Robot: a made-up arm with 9 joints. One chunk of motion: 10 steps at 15 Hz.
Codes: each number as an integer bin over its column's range. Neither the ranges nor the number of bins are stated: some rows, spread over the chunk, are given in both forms.
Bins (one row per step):
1: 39 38 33 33 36 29
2: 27 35 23 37 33 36
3: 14 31 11 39 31 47
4: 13 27 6 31 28 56
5: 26 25 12 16 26 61
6: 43 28 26 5 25 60
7: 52 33 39 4 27 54
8: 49 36 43 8 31 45
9: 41 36 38 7 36 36
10: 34 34 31 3 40 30
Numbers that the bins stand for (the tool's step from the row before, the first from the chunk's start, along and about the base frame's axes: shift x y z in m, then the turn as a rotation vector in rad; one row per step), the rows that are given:
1: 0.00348 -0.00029 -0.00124 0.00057 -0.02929 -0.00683
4: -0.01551 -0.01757 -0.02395 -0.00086 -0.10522 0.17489
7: 0.01297 -0.00814 0.00381 -0.02014 -0.11471 0.16143
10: -0.00017 -0.00657 -0.00292 -0.02086 0.00868 -0.00010
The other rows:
2: -0.00529 -0.00500 -0.00965 0.00343 -0.05776 0.04029
3: -0.01478 -0.01129 -0.01975 0.00486 -0.07675 0.11432
5: -0.00602 -0.02071 -0.01890 -0.01157 -0.12421 0.20854
6: 0.00640 -0.01600 -0.00713 -0.01943 -0.13370 0.20181
8: 0.01078 -0.00343 0.00717 -0.01729 -0.07675 0.10086
9: 0.00494 -0.00343 0.00297 -0.01800 -0.02929 0.04029

